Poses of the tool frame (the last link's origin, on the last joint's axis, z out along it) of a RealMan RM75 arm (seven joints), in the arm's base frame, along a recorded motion.
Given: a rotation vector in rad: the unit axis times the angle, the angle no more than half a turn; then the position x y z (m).
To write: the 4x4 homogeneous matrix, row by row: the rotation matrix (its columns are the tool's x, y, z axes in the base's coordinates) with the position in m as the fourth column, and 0 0 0 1 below. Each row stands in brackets. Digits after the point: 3 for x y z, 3 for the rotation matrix.
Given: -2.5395 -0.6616 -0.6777 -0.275 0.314 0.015
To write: [[0.767 0.541 0.345 -0.275], [0.332 -0.795 0.508 0.314], [0.549 -0.275 -0.789 0.015], [0 0 0 1]]
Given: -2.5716 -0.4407 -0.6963 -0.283 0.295 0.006
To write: [[0.823 0.406 0.398 -0.283], [0.186 -0.854 0.487 0.295], [0.537 -0.327 -0.778 0.006], [0 0 0 1]]
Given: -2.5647 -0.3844 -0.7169 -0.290 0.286 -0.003
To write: [[0.826 0.375 0.420 -0.290], [0.143 -0.861 0.488 0.286], [0.545 -0.343 -0.765 -0.003], [0 0 0 1]]
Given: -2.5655 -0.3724 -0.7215 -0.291 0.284 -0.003
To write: [[0.827 0.367 0.425 -0.291], [0.134 -0.864 0.486 0.284], [0.546 -0.345 -0.764 -0.003], [0 0 0 1]]
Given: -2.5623 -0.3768 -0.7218 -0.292 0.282 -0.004
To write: [[0.826 0.371 0.425 -0.292], [0.136 -0.862 0.489 0.282], [0.547 -0.346 -0.762 -0.004], [0 0 0 1]]
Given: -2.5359 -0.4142 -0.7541 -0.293 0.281 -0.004
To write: [[0.804 0.403 0.436 -0.293], [0.152 -0.849 0.506 0.281], [0.574 -0.341 -0.744 -0.004], [0 0 0 1]]
